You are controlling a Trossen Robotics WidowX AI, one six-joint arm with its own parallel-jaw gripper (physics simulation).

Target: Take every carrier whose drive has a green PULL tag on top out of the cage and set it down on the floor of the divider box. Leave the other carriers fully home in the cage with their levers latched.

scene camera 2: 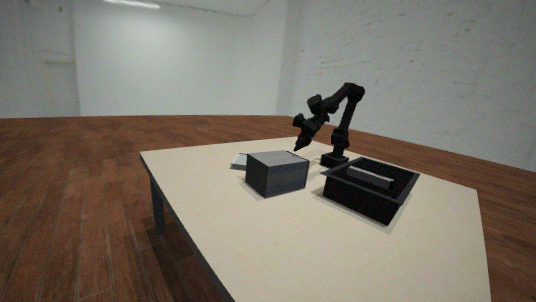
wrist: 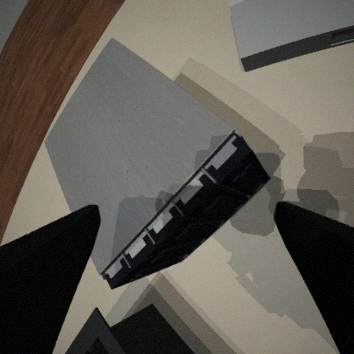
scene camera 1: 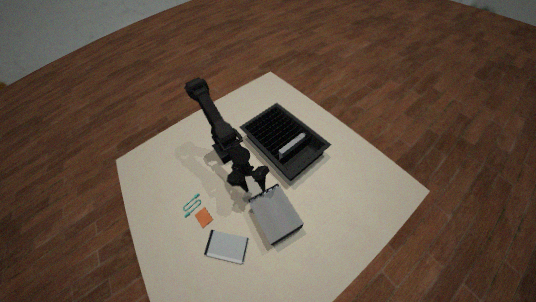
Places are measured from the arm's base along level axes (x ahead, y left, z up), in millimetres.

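Where they show: gripper, between the fingertips: (scene camera 2: 295,148) (wrist: 188,211) (scene camera 1: 255,191); arm's base, origin of its link: (scene camera 2: 337,156).
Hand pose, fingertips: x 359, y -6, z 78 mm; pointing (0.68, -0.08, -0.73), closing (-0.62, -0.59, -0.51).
Observation:
Each offset is from my fingertips to the top centre of the thing. "spot": to the spot under its first point.
The cage @[dx +107, dy +17, dz -20 mm] (scene camera 1: 276,215) (scene camera 2: 286,175) (wrist: 135,130) is a grey box with a closed top. Several dark carrier fronts with light tabs @[spot: dx +7, dy +10, dz -35 mm] (wrist: 195,215) line its end facing the arm; their latch state is too dark to tell. No green PULL tag shows. My gripper (scene camera 1: 255,191) (wrist: 188,211) is open and empty, above and just in front of that end; in the wrist view the row of fronts runs diagonally between the fingers. The black divider box @[dx -191, dy +282, dz -47 mm] (scene camera 1: 310,167) (scene camera 2: 357,200) (wrist: 150,325) stands beside the cage. A long light grey piece @[spot: dx -100, dy +273, dz -30 mm] (scene camera 1: 292,145) (scene camera 2: 370,177) stands on edge inside it.
A flat light grey slab with a dark end @[dx +85, dy -233, dz -112 mm] (scene camera 1: 226,246) (scene camera 2: 240,161) (wrist: 295,30) lies on the table beside the cage. An orange square @[spot: dx -91, dy -271, dz -134 mm] (scene camera 1: 203,217) and a teal cable @[spot: dx -199, dy -335, dz -134 mm] (scene camera 1: 185,206) lie near the arm's side. The divider box has raised walls and thin partitions.

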